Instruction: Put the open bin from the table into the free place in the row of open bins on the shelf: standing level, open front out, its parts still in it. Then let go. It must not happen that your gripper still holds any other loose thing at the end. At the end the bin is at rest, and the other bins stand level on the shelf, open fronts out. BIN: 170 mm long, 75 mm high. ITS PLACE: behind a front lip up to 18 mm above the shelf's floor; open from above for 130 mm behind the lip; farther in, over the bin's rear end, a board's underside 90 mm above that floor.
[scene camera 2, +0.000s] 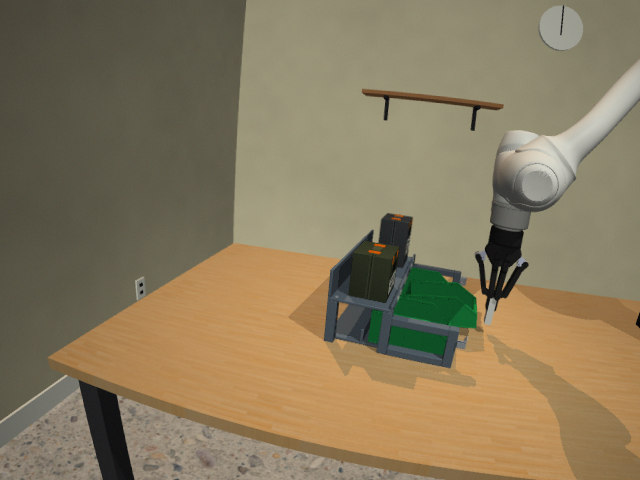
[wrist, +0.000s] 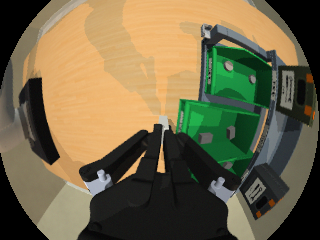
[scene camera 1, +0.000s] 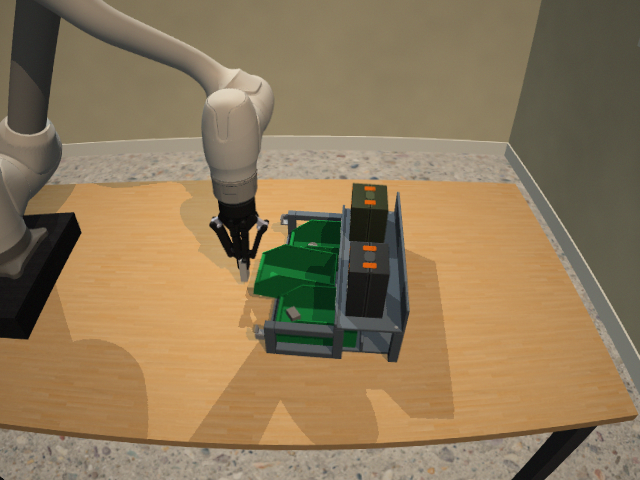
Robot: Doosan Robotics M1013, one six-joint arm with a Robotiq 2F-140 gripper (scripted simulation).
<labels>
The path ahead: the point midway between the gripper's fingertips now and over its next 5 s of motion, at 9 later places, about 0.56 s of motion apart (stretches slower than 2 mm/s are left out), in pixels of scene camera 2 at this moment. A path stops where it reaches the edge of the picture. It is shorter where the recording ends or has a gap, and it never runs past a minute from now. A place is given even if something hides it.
My gripper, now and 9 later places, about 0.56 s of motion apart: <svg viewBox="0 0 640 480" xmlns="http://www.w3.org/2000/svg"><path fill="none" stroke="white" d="M487 322L482 322L480 321L478 321L475 321L471 320L467 319L463 318L459 317L456 317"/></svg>
</labels>
